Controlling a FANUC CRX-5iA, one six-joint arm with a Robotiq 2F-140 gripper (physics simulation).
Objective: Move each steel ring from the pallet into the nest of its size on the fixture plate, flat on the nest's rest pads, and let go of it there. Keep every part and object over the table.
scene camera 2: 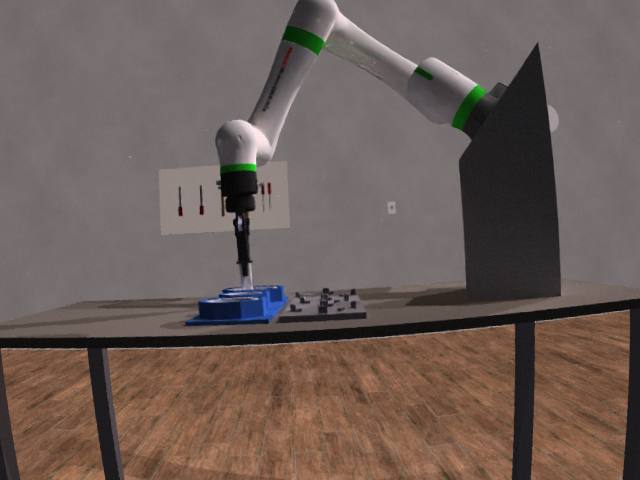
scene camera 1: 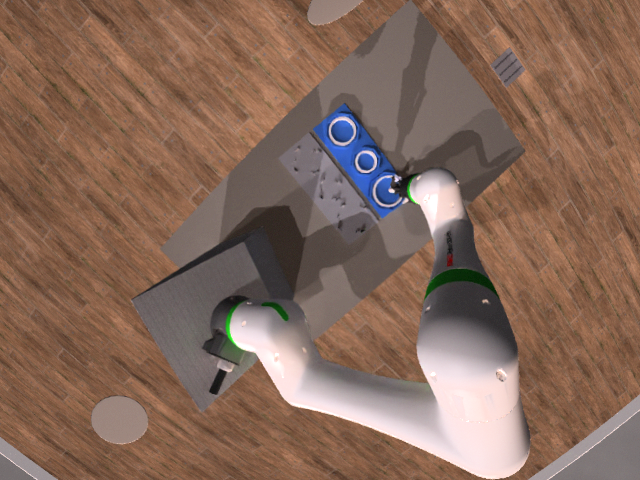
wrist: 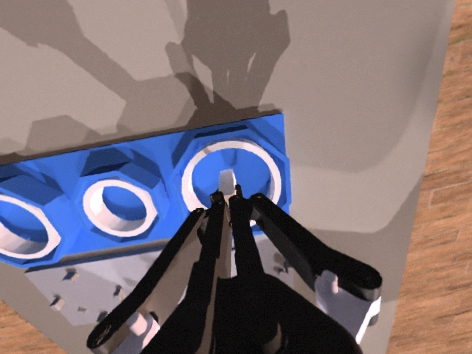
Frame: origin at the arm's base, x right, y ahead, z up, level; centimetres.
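Seen in the pictures: gripper, between the fingertips: (scene camera 2: 246,289) (scene camera 1: 391,188) (wrist: 228,179); arm's base, origin of its link: (scene camera 2: 494,125) (scene camera 1: 235,321).
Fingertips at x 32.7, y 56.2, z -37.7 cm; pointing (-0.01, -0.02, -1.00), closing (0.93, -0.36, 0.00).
Offsets run from my fingertips to a thing's top centre. "*": to the spot under its first point. Level surfaces: height alone.
The large steel ring (scene camera 1: 382,206) (wrist: 230,145) lies in the end pocket of the blue pallet @(dx -14.1, dy +4.9, dz -3.0 cm) (scene camera 1: 343,161) (scene camera 2: 222,310) (wrist: 160,150) and looks flat. The small ring @(dx -14.0, dy +5.0, dz +0.1 cm) (scene camera 1: 355,161) (wrist: 95,202) lies in the middle pocket, and the third ring @(* dx -25.3, dy +6.7, dz +0.1 cm) (scene camera 1: 342,144) (wrist: 52,240) in the far end pocket. My gripper (scene camera 1: 395,184) (scene camera 2: 246,281) (wrist: 228,179) points down with its fingertips together and empty, at the large ring's opening. Its fingers hide part of that ring's near side in the wrist view. The grey fixture plate @(dx -21.9, dy -11.3, dz -2.6 cm) (scene camera 1: 320,178) (scene camera 2: 330,315) (wrist: 95,285) holds small pads and no ring.
A tall grey slanted block (scene camera 1: 196,289) (scene camera 2: 506,222) stands at the table's end beside the arm's base. The fixture plate lies alongside the pallet. The table @(dz -3.8 cm) (scene camera 1: 444,87) (wrist: 350,100) has an edge to the right of the pallet in the wrist view.
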